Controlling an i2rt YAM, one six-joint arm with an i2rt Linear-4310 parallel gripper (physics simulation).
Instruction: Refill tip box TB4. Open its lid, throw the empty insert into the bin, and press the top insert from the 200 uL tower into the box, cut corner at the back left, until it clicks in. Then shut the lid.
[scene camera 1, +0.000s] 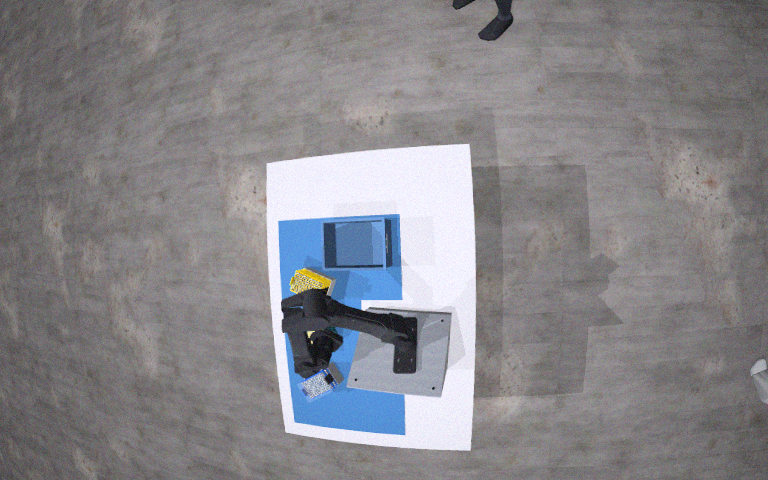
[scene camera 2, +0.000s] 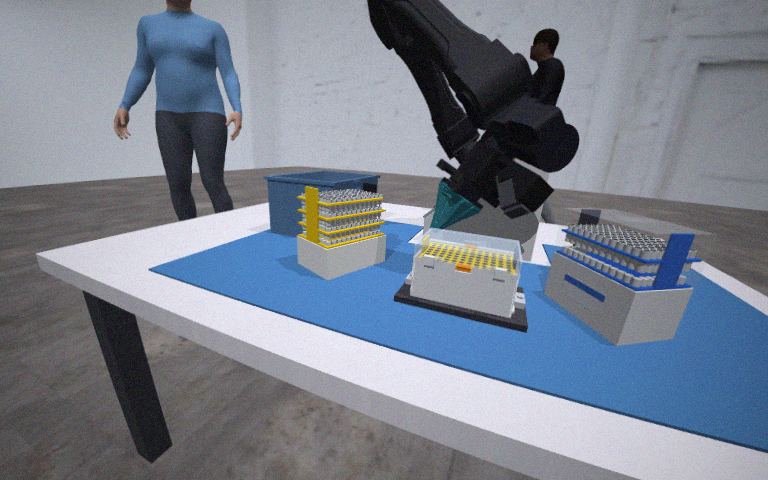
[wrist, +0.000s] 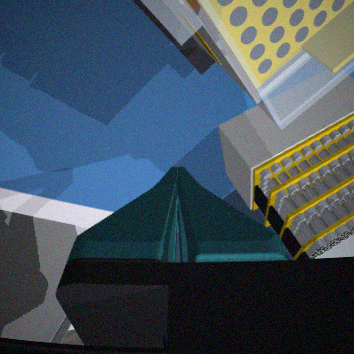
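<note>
The tip box (scene camera 2: 464, 289) stands in a dark holder. Its clear lid (scene camera 2: 481, 240) (wrist: 282, 116) is down over a yellow insert (scene camera 2: 470, 255) (wrist: 277, 50) whose holes look empty. An orange latch (scene camera 2: 463, 268) shows on its front. The tower with yellow inserts full of tips (scene camera 1: 310, 281) (scene camera 2: 351, 215) (wrist: 300, 195) stands left of the box in scene camera 2. My gripper (scene camera 2: 435, 226) (wrist: 177, 177) is shut and empty, its teal tips pointing down near the lid's back left edge. Whether they touch the lid I cannot tell. The bin (scene camera 1: 330, 244) (scene camera 2: 294, 204) stands behind the yellow tower.
A tower with blue inserts (scene camera 1: 320, 384) (scene camera 2: 628, 276) stands right of the box in scene camera 2, with a clear cover (scene camera 2: 645, 220) above it. A blue mat (scene camera 1: 351, 416) lies under the objects. The arm's grey base plate (scene camera 1: 373, 367) is behind. Two people stand beyond the table.
</note>
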